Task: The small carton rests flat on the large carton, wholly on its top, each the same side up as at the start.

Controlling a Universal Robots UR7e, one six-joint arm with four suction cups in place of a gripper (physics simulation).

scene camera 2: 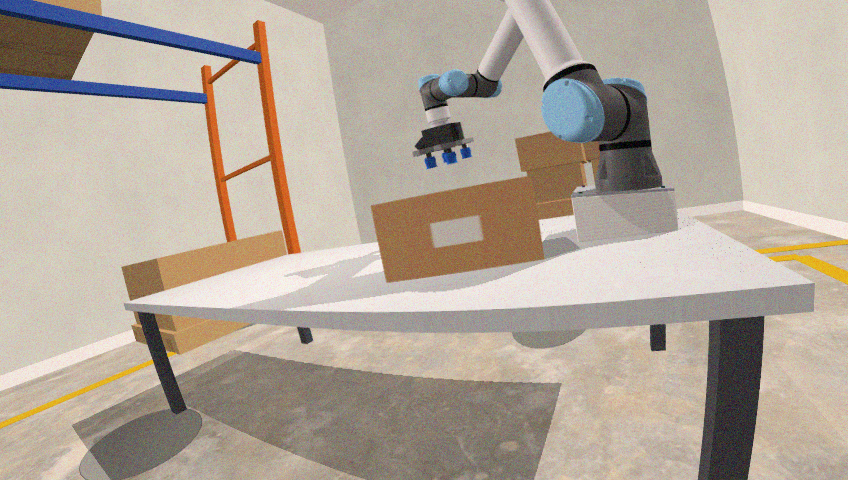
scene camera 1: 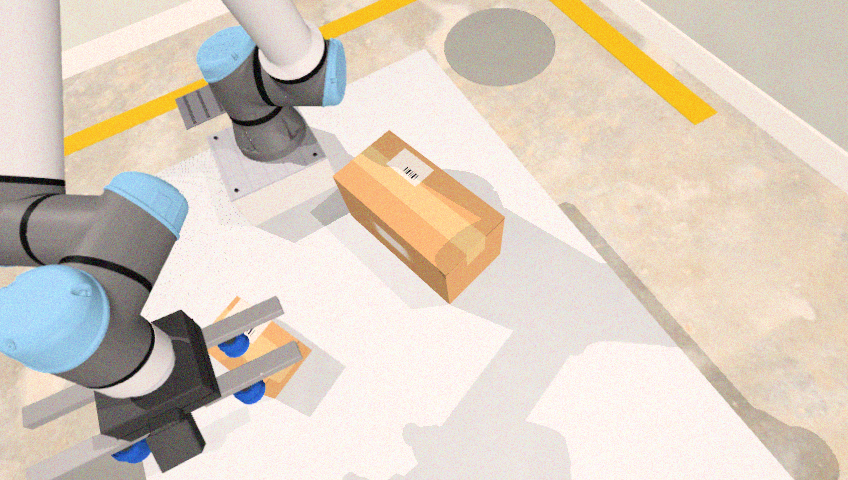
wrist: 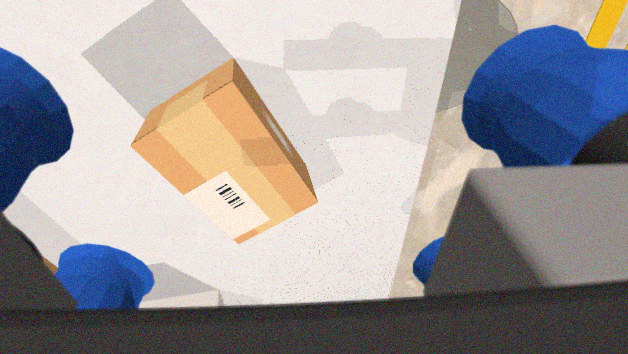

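Where they show: hand, tool point: (scene camera 2: 450, 162) (wrist: 277, 202); arm's base, link origin: (scene camera 2: 628, 187) (scene camera 1: 272, 135).
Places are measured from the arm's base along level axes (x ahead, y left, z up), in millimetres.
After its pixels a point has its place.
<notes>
The small carton (scene camera 1: 278, 334) @(x 436, y -113, z -19 mm) (wrist: 200, 130) @(x 475, y -143, z -18 mm) rests flat on the white table (scene camera 1: 386, 374) @(x 566, y 32, z -94 mm) (scene camera 2: 595, 285) @(x 48, y 402, z -94 mm) (wrist: 365, 200) @(x 315, y -352, z -94 mm), tape and barcode label up. In scene camera 1 the gripper's rails partly cover it; in scene camera 2 it does not show. The large carton (scene camera 1: 410, 208) @(x 350, y 194, z 58 mm) (scene camera 2: 505, 220) @(x 216, y 249, z -14 mm) rests flat on the table near the arm's base, tape and barcode label up, with its top bare. My gripper (scene camera 1: 178, 398) @(x 536, y -190, z 155 mm) (scene camera 2: 448, 157) hangs above the table, cups down, beside and above the small carton. Its blue cups hold nothing, and it is open.
The arm's base block (scene camera 1: 276, 193) @(x 131, y -38, z -27 mm) (scene camera 2: 624, 217) @(x 15, y 82, z -55 mm) stands beside the large carton. Beyond the table are a rack (scene camera 2: 276, 148) with orange posts and blue beams, stacked boxes (scene camera 2: 550, 154) behind, and more boxes (scene camera 2: 220, 261) at the left. Arm shadows cross the table.
</notes>
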